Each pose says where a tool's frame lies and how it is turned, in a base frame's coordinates. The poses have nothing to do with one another.
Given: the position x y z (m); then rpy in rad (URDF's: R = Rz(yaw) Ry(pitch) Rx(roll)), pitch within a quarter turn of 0, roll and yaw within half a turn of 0.
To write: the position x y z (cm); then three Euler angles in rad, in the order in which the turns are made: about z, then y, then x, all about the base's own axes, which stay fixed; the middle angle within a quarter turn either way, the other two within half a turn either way. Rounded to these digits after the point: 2 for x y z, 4 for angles.
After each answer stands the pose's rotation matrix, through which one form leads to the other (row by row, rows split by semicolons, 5 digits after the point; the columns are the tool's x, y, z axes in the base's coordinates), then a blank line. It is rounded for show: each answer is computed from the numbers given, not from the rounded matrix.
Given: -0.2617 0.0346 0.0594 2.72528 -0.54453 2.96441
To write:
-26.17 3.46 5.94 -2.7301 -0.4062 -2.5898
-0.84198 0.36740 -0.39508; 0.15077 0.86335 0.48157; 0.51802 0.34590 -0.78231

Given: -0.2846 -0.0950 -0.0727 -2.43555 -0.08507 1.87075
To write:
-28.46 -9.50 -7.27 -1.9635 -0.6931 2.9719
-0.29441 0.71067 -0.63896; 0.95190 0.27751 -0.12995; 0.08497 -0.64648 -0.75818

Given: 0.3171 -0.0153 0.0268 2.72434 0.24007 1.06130
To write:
31.71 -1.53 2.68 -1.0599 0.2504 2.7302
0.47375 0.84509 0.24776; 0.84795 -0.36177 -0.38742; -0.23777 0.39363 -0.88799

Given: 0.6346 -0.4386 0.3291 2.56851 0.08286 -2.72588
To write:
63.46 -43.86 32.91 2.7463 -0.1560 -2.5823
-0.91169 -0.38038 -0.15535; -0.40246 0.75055 0.52413; -0.08277 0.54036 -0.83735

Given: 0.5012 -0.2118 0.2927 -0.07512 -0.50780 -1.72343
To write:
50.12 -21.18 29.27 -1.7055 0.1484 -0.4927
-0.13286 0.98004 0.14790; -0.86366 -0.18768 0.46784; 0.48626 -0.06558 0.87135

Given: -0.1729 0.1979 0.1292 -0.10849 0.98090 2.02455
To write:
-17.29 19.79 12.92 1.8489 -0.4774 -0.8987
-0.24384 -0.85408 -0.45944; 0.49998 -0.51664 0.69505; -0.83100 -0.06023 0.55300

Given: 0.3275 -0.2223 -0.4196 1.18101 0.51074 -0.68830
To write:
32.75 -22.23 -41.96 -0.7197 -0.4602 1.1918
0.67376 0.59059 -0.44412; -0.55416 0.00626 -0.83239; -0.48882 0.80695 0.33150

